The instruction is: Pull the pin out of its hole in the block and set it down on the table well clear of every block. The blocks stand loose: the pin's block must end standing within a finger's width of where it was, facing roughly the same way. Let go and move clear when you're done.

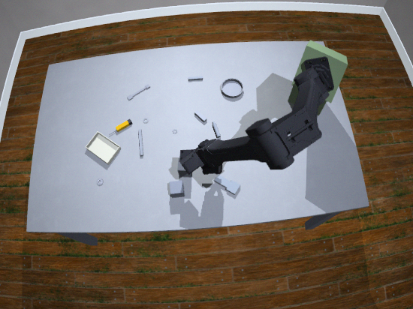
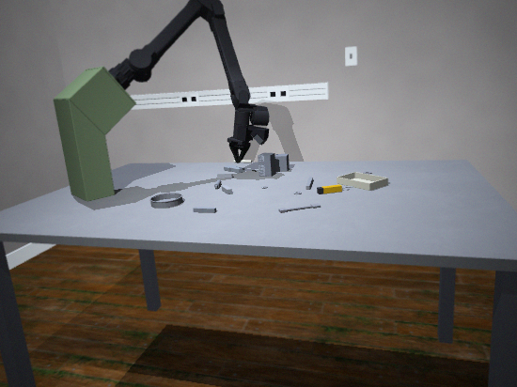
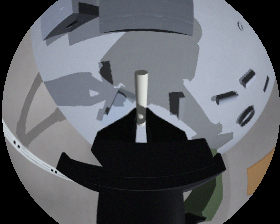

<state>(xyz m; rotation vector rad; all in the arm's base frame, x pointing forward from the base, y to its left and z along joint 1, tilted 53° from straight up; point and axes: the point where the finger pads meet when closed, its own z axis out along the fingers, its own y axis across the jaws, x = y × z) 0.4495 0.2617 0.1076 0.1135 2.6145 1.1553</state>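
Right now my hand is 2 cm short of the pale pin. From my hand the other things lie so: long bar 32 cm ahead, 11 cm to the right, 5 cm below; then grey block 11 cm ahead, 1 cm below; then metal ring 40 cm to the right, 5 cm behind, 4 cm below.
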